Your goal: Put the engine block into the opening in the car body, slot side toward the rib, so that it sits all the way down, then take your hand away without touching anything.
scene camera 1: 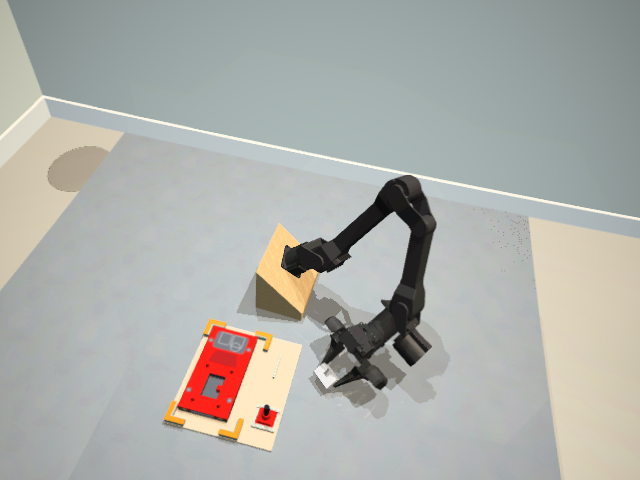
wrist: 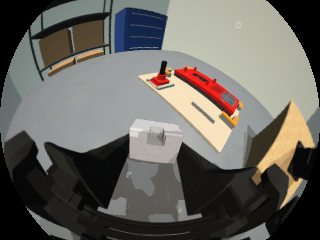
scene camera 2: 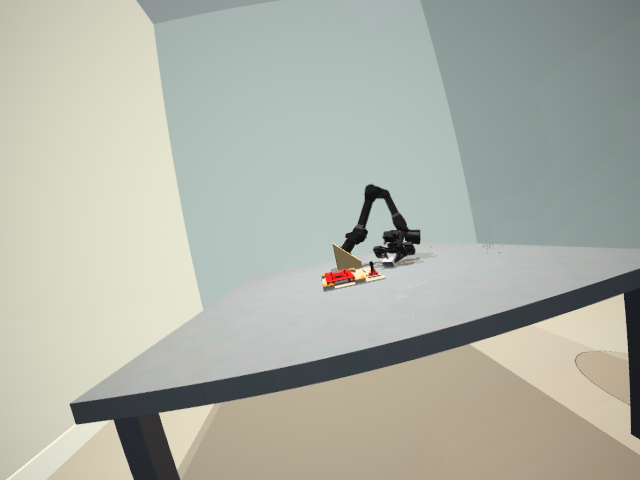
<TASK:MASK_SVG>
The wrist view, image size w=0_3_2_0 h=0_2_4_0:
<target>my gripper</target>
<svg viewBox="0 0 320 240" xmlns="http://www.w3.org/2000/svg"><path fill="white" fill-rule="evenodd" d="M3 149L9 176L25 207L59 227L68 228L80 240L223 240L264 223L272 235L299 201L295 195L281 207L287 197L289 176L277 164L265 169L260 184L255 184L252 176L259 168L217 167L181 141L176 160L188 216L201 213L203 217L164 223L123 219L97 211L97 207L107 209L117 179L128 159L129 133L85 153L44 141L52 161L47 172L37 160L39 148L24 129L7 140Z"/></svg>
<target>engine block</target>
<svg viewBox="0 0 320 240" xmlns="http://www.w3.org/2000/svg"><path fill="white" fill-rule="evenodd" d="M136 119L132 127L129 128L129 159L175 164L181 140L183 140L179 125Z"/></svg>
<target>red car body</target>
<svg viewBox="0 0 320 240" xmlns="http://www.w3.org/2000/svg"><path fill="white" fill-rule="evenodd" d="M176 69L173 75L183 80L183 83L191 85L204 97L207 97L213 105L221 109L221 112L227 113L228 117L232 116L237 104L239 104L239 100L232 96L227 89L217 84L217 79L209 79L204 73L197 72L196 67L193 69L188 69L188 67Z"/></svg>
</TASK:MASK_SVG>
